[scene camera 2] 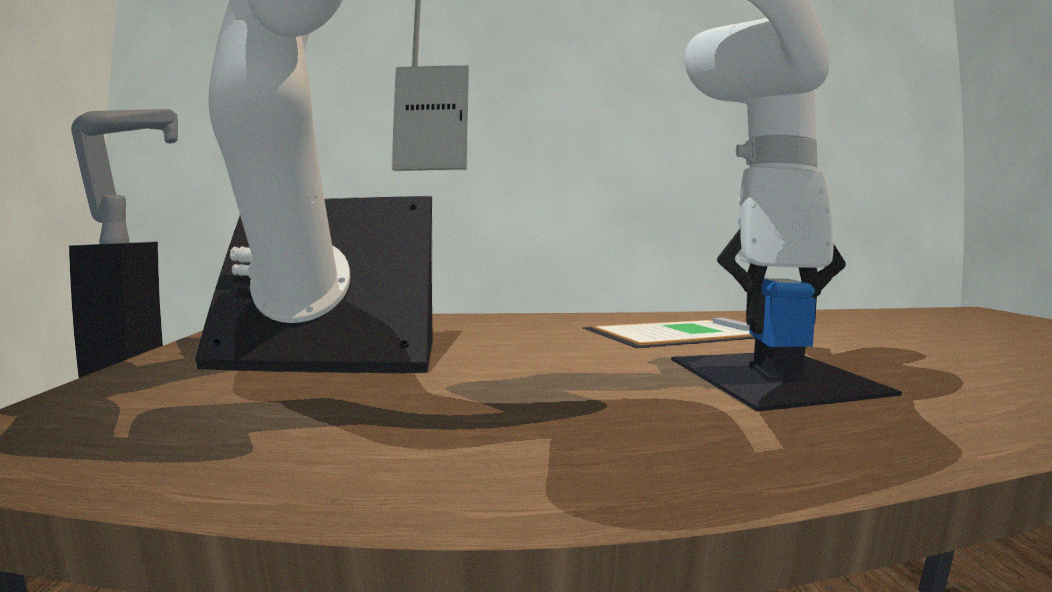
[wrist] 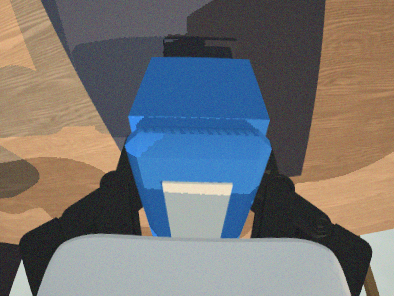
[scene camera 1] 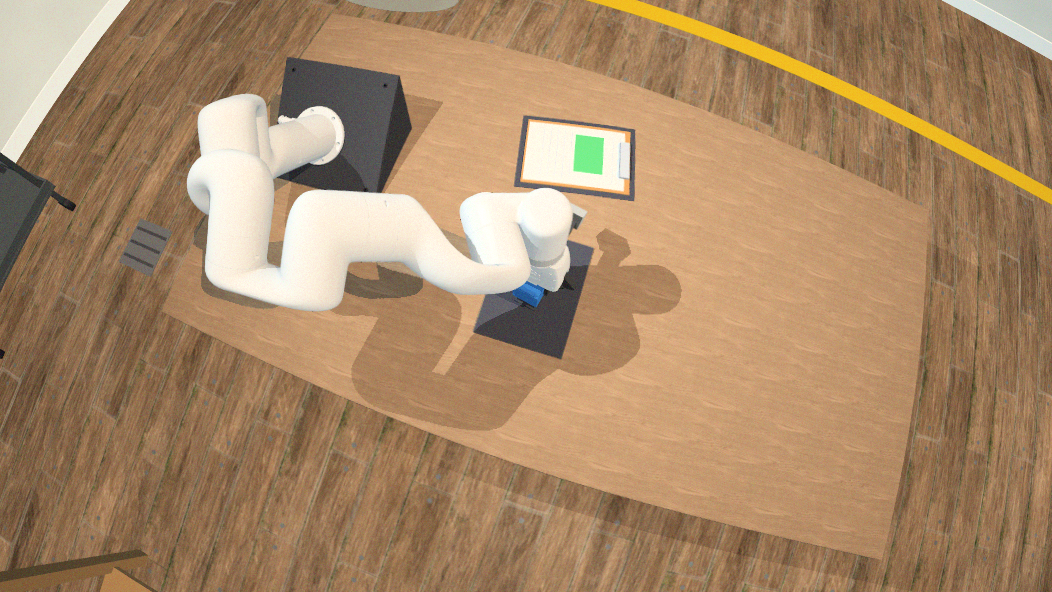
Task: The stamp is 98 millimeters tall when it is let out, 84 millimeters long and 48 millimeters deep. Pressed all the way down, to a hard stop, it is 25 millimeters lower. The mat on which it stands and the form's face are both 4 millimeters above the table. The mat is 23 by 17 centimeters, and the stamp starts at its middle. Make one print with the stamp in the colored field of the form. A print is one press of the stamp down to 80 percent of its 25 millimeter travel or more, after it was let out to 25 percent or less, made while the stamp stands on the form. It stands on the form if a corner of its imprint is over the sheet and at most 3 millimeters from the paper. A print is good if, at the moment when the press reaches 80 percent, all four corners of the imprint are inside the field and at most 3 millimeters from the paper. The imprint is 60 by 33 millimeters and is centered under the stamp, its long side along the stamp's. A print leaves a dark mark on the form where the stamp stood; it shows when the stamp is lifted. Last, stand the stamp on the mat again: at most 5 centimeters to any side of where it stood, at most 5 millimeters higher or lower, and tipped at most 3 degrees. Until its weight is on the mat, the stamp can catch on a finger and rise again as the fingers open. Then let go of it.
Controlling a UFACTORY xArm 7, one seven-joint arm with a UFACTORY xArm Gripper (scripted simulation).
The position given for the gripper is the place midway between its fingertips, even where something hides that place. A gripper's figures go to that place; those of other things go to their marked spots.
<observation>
The gripper (scene camera 2: 780, 332): 67 cm from the lens. A stamp (scene camera 2: 789, 316) is 63 cm from the lens. A form (scene camera 2: 644, 335) is 90 cm from the lens. The marked spots on the form and the stamp are 32 cm apart.
</observation>
